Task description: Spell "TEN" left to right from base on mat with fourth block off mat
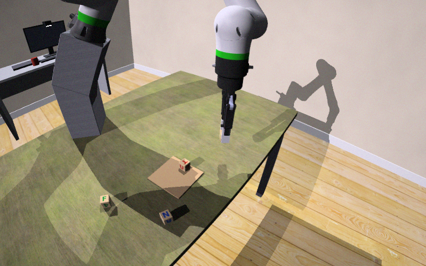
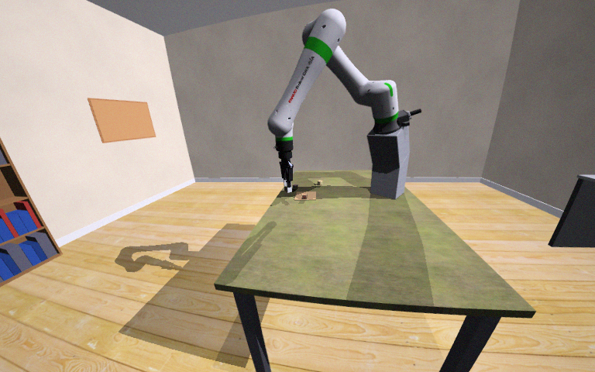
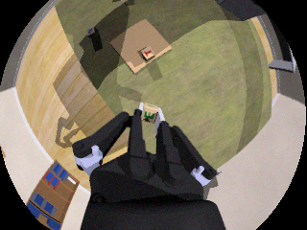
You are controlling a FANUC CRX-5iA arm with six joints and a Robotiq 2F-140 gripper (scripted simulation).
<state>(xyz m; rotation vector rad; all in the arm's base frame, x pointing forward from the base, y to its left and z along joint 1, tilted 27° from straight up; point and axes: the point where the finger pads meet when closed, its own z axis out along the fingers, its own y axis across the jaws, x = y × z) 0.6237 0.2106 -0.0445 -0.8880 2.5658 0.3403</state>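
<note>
My gripper is now 170 mm to the left of the mat, 130 mm above it and 70 mm past it. Round my hand: N block: 310 mm to the right, 120 mm below, 30 mm ahead; then F block: 420 mm to the right, 150 mm behind, 120 mm below.
</note>
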